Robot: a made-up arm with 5 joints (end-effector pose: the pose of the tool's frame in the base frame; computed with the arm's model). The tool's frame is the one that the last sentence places.
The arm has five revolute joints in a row. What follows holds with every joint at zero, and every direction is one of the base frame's.
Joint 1 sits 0.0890 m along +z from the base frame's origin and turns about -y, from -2.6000 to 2.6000 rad.
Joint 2 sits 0.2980 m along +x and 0.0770 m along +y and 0.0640 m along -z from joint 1 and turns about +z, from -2.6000 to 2.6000 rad.
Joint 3 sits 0.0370 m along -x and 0.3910 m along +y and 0.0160 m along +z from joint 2 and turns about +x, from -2.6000 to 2.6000 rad.
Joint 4 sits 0.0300 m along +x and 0.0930 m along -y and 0.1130 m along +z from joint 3 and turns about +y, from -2.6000 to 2.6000 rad.
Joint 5 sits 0.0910 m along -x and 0.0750 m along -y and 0.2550 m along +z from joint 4 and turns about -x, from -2.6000 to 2.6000 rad.
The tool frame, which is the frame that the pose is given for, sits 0.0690 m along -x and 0.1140 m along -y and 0.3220 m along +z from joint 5; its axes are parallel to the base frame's.
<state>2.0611 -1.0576 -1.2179 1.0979 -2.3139</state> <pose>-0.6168 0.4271 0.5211 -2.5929 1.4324 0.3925</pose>
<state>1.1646 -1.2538 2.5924 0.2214 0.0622</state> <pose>0.9352 0.1850 0.2473 -2.1549 1.8829 -1.0935</pose>
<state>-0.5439 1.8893 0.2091 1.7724 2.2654</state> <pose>-0.0713 0.0744 0.3901 0.8386 1.0238 -2.1366</pose>
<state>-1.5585 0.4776 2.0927 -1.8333 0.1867</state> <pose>-0.1476 0.4249 0.5748 -0.0844 0.5173 -2.0064</pose>
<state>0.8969 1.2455 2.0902 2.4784 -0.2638</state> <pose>0.0310 0.7435 -0.2849 1.1735 -2.2498 -1.7754</pose>
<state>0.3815 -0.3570 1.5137 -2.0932 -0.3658</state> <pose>0.3317 0.8173 -0.2662 1.0978 -2.4672 -1.3814</pose>
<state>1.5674 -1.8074 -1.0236 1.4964 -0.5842</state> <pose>-0.4859 -0.4506 0.6973 2.0954 0.6652 -1.0973</pose>
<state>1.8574 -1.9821 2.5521 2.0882 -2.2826</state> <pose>0.2285 -0.1638 0.9488 0.7006 0.6002 2.8196</pose>
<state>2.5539 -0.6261 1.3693 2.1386 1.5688</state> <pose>-0.7561 0.1508 0.4575 -1.7441 -1.7581 0.4776</pose>
